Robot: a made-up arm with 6 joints.
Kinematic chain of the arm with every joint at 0, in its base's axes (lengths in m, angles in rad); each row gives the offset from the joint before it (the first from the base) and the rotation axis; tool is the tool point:
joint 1: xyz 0 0 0.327 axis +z
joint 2: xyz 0 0 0 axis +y
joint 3: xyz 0 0 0.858 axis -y
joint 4: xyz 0 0 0 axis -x
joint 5: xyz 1.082 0 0 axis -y
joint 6: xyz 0 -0.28 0 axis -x
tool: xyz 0 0 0
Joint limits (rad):
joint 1: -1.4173..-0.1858
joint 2: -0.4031..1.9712
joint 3: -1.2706..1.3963
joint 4: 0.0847..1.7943
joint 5: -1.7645..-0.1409
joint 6: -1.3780..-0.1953
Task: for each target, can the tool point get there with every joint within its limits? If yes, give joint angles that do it. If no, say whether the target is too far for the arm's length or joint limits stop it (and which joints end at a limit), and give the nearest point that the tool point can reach.
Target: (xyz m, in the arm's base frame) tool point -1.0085 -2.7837 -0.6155
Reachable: no: too far | nearest point 0.0023 -1.8399 -0.3331 | short by 1.412 m
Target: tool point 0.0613 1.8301 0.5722
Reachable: no: joint limits stop it (at a limit: joint 2, joint 3, joint 4) | nearest point 0.0107 0.3197 -0.1709 | short by 1.684 m
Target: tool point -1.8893 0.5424 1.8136
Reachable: no: too far | nearest point -0.8213 0.2358 2.1066 | short by 1.149 m
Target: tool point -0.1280 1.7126 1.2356
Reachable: no: joint limits stop it (at a limit: joint 1, joint 2, joint 3) | nearest point -0.1020 0.8474 2.1070 | short by 1.228 m
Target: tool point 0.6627 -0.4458 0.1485
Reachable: yes | joints -0.3138 0.3446 -0.9341 0.6702 -1.1002 -0.4839
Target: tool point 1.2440 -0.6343 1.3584
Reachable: yes | joints -0.4492 0.3602 0.3144 1.4594 -1.4354 -0.9026
